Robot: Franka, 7 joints.
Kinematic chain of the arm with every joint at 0, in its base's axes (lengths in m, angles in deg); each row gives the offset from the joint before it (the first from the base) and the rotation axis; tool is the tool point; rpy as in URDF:
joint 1: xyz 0 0 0.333 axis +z
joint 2: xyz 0 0 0 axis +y
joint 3: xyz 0 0 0.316 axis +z
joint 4: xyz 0.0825 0 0 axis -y
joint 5: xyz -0.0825 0 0.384 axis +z
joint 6: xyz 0 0 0 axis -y
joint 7: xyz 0.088 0 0 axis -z
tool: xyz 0 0 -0.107 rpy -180 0 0
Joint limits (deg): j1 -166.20..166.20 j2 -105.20..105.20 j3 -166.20..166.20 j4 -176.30..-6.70 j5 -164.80..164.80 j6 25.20..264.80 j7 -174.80..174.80
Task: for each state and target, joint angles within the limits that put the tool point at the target. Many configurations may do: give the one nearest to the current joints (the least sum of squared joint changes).
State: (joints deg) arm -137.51 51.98 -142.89 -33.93 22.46 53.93 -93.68
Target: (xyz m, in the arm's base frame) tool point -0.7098 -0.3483 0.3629
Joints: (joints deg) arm -139.02 95.30 -131.26 -15.12 30.61 85.02 -93.68
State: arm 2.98 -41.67 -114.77 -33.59 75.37 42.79 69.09
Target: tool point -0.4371 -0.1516 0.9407
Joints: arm -8.69 -38.31 -112.08 -22.12 83.14 65.79 69.09
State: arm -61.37 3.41 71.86 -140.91 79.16 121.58 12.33
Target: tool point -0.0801 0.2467 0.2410
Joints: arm -28.63 25.96 103.63 -172.98 75.80 102.07 12.33
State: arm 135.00 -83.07 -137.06 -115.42 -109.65 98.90 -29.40
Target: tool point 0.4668 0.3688 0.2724
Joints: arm 147.64 -70.37 -95.06 -119.68 -110.86 106.14 -29.40
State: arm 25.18 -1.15 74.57 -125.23 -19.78 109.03 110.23
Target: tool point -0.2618 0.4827 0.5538
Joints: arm 39.59 -15.92 76.04 -106.39 -20.29 105.60 110.23
